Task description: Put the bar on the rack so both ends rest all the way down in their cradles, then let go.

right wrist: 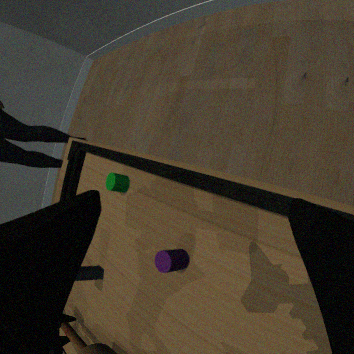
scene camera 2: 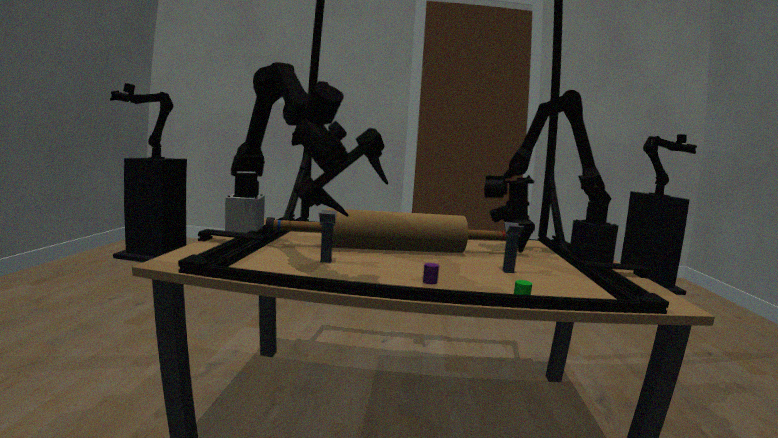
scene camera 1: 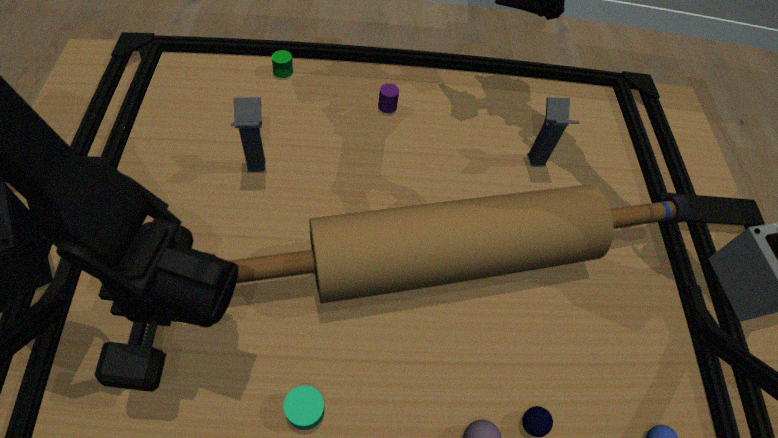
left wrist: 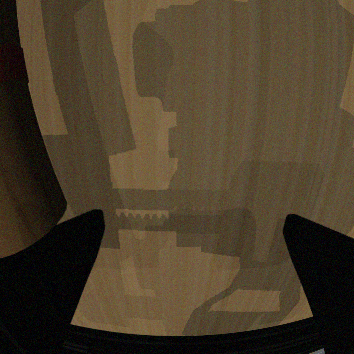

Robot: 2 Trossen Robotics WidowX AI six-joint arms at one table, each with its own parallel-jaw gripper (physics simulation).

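Seen in the pictures: left gripper, fingertip midpoint: (right wrist: 73, 327) (scene camera 2: 517, 248) (scene camera 1: 161, 328) (left wrist: 196, 223); right gripper, fingertip midpoint: (right wrist: 198, 205) (scene camera 2: 367, 199); left arm's base at its link origin: (scene camera 2: 596, 222); right arm's base at its link origin: (scene camera 2: 245, 196).
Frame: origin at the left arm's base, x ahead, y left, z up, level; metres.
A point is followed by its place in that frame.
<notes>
The bar (scene camera 1: 462, 242) @(y -0.267, x 0.515, z -0.017 m) (scene camera 2: 400, 231) @(y -0.198, x 0.551, z -0.053 m) (left wrist: 25, 175) is a thick tan roller with thinner wooden ends, a blue band near one and a red band near the other. It lies at a slant on the table, apart from the rack. The rack is two dark posts with grey cradle tops, one post (scene camera 1: 253, 146) @(y 0.007, x 0.358, z -0.057 m) (scene camera 2: 510, 255) @(y 0.029, x 0.368, z -0.072 m) at the left in scene camera 1, the other (scene camera 1: 548, 142) @(y -0.171, x 0.754, z -0.057 m) (scene camera 2: 326, 242) @(y -0.150, x 0.767, z -0.067 m) at the right. My left gripper (left wrist: 196, 223) @(y -0.167, x 0.158, z -0.108 m) is open and empty, low beside the red-banded end, which the arm hides in scene camera 1. My right gripper (scene camera 2: 366, 198) @(y 0.068, x 0.764, z 0.060 m) (right wrist: 198, 205) @(y 0.068, x 0.764, z 0.060 m) is open and empty, high above the table.
A black frame (scene camera 1: 381, 54) @(y 0.140, x 0.641, z -0.096 m) (scene camera 2: 381, 289) @(y 0.103, x 0.741, z -0.099 m) borders the table. A green cylinder (scene camera 1: 282, 64) @(y 0.175, x 0.470, z -0.085 m) (scene camera 2: 522, 287) @(y 0.202, x 0.489, z -0.088 m) (right wrist: 118, 183) @(y 0.183, x 0.490, z -0.091 m) and a purple cylinder (scene camera 1: 388, 99) @(y 0.027, x 0.590, z -0.083 m) (scene camera 2: 430, 273) @(y 0.053, x 0.607, z -0.092 m) (right wrist: 171, 260) @(y 0.040, x 0.614, z -0.079 m) stand beyond the rack in scene camera 1. A teal disc (scene camera 1: 303, 406) @(y -0.336, x 0.273, z -0.083 m) and several balls lie near its bottom edge.
</notes>
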